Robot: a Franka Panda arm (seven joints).
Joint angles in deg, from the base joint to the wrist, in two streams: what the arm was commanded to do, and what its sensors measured. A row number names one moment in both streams.
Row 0, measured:
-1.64 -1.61 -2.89 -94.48 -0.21 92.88 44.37
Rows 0 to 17, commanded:
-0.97 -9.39 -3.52 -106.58 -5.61 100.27 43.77
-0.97 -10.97 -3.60 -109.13 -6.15 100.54 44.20
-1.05 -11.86 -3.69 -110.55 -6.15 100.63 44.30
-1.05 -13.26 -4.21 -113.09 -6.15 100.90 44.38
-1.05 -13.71 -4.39 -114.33 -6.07 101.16 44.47
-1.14 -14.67 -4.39 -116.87 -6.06 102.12 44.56
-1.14 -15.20 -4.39 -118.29 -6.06 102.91 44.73
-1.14 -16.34 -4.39 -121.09 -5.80 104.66 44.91
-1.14 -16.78 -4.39 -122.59 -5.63 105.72 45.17
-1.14 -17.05 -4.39 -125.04 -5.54 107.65 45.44
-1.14 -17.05 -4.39 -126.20 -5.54 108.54 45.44
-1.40 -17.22 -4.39 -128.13 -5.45 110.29 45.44
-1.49 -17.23 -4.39 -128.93 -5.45 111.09 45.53
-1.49 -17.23 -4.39 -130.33 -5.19 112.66 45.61
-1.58 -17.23 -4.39 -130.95 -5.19 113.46 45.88
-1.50 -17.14 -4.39 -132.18 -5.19 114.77 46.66
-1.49 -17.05 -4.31 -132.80 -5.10 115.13 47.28
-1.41 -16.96 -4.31 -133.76 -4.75 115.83 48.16
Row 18, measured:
-1.61 -15.70 -4.31 -129.80 -5.03 112.57 45.39
